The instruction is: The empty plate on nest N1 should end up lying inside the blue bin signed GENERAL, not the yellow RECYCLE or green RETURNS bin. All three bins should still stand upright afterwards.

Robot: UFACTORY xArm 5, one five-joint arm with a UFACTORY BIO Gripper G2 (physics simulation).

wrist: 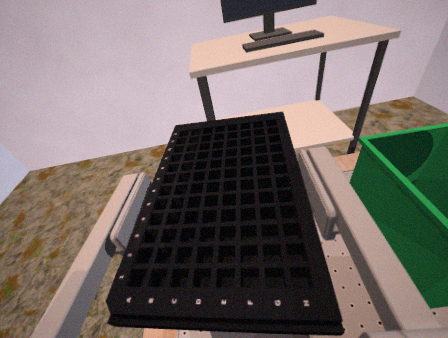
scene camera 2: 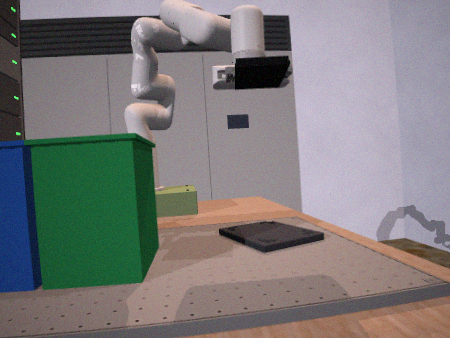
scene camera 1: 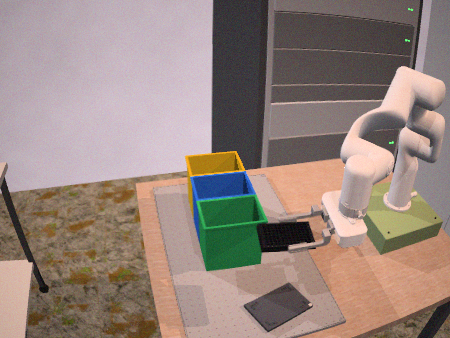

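Seen in the pictures: hand, tool point: [wrist: 220, 201] [scene camera 2: 258, 73] [scene camera 1: 292, 234]; arm's base, link origin: [scene camera 1: 396, 202].
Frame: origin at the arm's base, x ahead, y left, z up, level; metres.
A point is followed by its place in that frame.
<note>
The black gridded plate [scene camera 1: 285, 236] {z 0.230, x 0.626, y 0.255 m} [scene camera 2: 260, 73] {z 0.224, x 0.645, y 0.249 m} [wrist: 225, 200] {z 0.230, x 0.613, y 0.254 m} is held roughly level, well above the table and higher than the bin rims in scene camera 2. My gripper [scene camera 1: 291, 233] {z 0.234, x 0.610, y 0.256 m} [wrist: 225, 201] {z 0.234, x 0.610, y 0.256 m} is shut on its two long sides. The blue bin [scene camera 1: 224, 184] {z 0.081, x 0.638, y -0.190 m} [scene camera 2: 15, 215] {z 0.032, x 0.751, y -0.095 m} stands upright between the yellow bin [scene camera 1: 215, 163] {z 0.081, x 0.633, y -0.321 m} and the green bin [scene camera 1: 231, 247] {z 0.032, x 0.688, y 0.055 m} [scene camera 2: 90, 215] {z 0.026, x 0.758, y -0.007 m} [wrist: 387, 220] {z 0.050, x 0.673, y 0.056 m}, both upright. The plate is beside the green bin, outside all bins. The dark nest [scene camera 1: 278, 306] {z -0.048, x 0.609, y 0.259 m} [scene camera 2: 270, 236] {z -0.048, x 0.650, y 0.247 m} is bare. The bin signs do not show.
The bins and nest stand on a grey perforated board [scene camera 1: 170, 225] {z -0.060, x 0.826, y -0.195 m} [scene camera 2: 240, 312] {z -0.061, x 0.870, y 0.145 m}. The arm stands on a green base block [scene camera 1: 405, 230] {z 0.002, x 0.070, y 0.157 m} [scene camera 2: 176, 202] {z -0.031, x 0.170, y 0.102 m} at the table's back. In the wrist view, a separate desk [wrist: 290, 42] with a monitor stands beyond the plate.
</note>
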